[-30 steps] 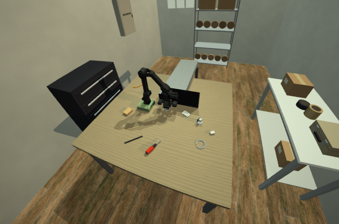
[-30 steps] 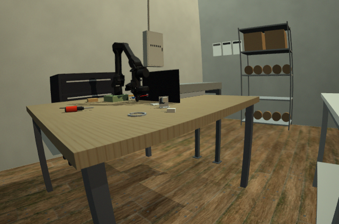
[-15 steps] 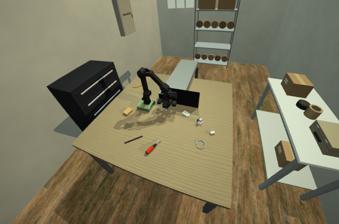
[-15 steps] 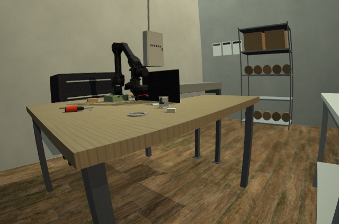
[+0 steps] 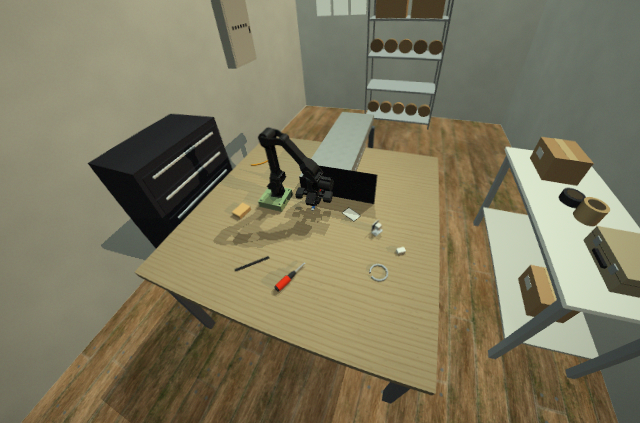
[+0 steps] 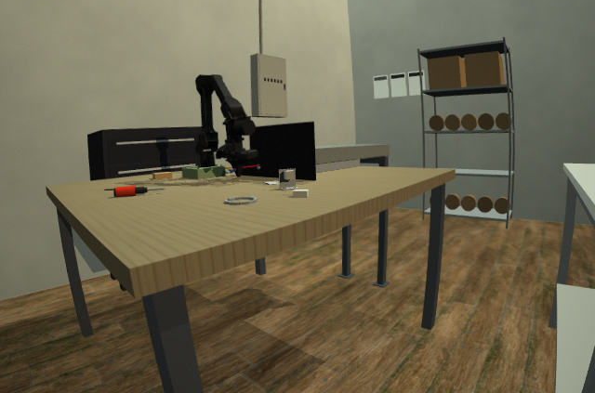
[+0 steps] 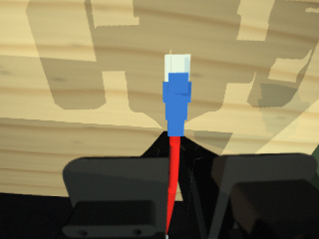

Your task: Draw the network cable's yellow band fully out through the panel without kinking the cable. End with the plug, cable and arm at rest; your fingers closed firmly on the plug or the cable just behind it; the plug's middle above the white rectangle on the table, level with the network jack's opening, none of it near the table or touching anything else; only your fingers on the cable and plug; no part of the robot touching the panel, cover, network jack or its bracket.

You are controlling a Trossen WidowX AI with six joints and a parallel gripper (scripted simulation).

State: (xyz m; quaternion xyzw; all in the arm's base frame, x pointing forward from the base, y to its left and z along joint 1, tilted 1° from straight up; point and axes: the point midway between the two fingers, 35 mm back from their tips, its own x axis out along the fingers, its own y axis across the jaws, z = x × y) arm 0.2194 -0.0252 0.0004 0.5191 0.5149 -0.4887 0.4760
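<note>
My gripper is now 19 cm short of the white rectangle, 2 cm to the left of it and 4 cm above it. Also, from my hand: clear plug 4 cm to the right, 1 cm below; then tan block 39 cm behind, 11 cm to the right, 3 cm below; then red screwdriver 42 cm to the right, 3 cm below.
</note>
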